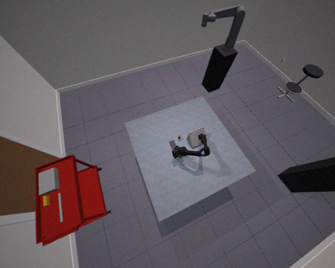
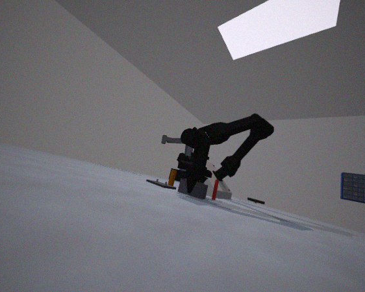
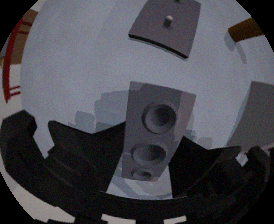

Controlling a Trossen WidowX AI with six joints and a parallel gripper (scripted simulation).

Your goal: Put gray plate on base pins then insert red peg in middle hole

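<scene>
My gripper tip is 1 cm short of the dark flat base and 15 cm to the left of it. From my gripper tip the other things lie so: orange pin (11 cm behind, 20 cm to the right, 3 cm above); then gray plate (3 cm above); then red peg (10 cm behind, 4 cm to the left, 3 cm above).
</scene>
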